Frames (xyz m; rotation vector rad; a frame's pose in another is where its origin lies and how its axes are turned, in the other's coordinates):
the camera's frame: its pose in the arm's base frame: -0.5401 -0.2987 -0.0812 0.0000 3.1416 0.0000
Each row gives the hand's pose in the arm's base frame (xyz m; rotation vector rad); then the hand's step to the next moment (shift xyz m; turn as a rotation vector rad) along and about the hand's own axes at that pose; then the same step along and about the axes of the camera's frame.
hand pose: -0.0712 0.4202 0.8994 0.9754 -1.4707 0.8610
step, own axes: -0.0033 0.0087 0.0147 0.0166 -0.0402 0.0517
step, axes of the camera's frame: 0.0136 -0.0096 0.0050 -0.0161 -0.0648 -0.0102
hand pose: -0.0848 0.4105 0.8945 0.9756 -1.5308 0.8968
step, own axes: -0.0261 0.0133 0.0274 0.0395 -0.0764 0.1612
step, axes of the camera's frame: 0.0197 -0.0167 0.0307 -0.0063 -0.1818 -0.0175
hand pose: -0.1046 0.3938 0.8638 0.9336 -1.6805 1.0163
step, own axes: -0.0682 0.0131 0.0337 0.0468 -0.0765 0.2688
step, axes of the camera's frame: 0.0037 -0.0169 0.0752 0.0303 -0.2817 -0.0002
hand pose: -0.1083 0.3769 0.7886 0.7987 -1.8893 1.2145
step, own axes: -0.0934 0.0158 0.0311 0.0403 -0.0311 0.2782
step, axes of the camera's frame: -0.0292 -0.0131 0.0944 0.0659 -0.2735 0.0291
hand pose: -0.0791 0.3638 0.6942 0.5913 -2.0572 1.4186
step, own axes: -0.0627 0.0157 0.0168 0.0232 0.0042 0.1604
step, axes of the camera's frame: -0.0331 -0.0079 0.0574 0.0521 -0.1501 0.0320
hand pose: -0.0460 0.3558 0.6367 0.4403 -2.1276 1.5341
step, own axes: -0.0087 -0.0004 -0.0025 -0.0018 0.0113 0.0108
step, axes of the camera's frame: -0.0079 0.0021 0.0038 0.0064 -0.0066 0.0128
